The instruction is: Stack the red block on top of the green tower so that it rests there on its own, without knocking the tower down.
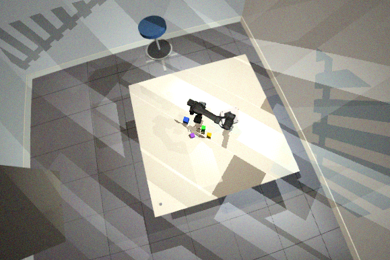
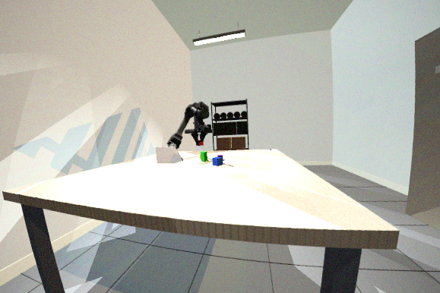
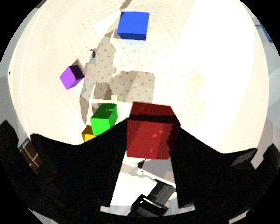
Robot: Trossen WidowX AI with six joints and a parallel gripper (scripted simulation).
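The yellow block lies 20 mm behind my gripper tip, 160 mm to the left of it and 110 mm below it. The rest, counted from my gripper tip: purple block 120 mm ahead, 110 mm to the left, 110 mm below; red block 10 mm above; blue block 120 mm ahead, 50 mm to the right, 110 mm below.
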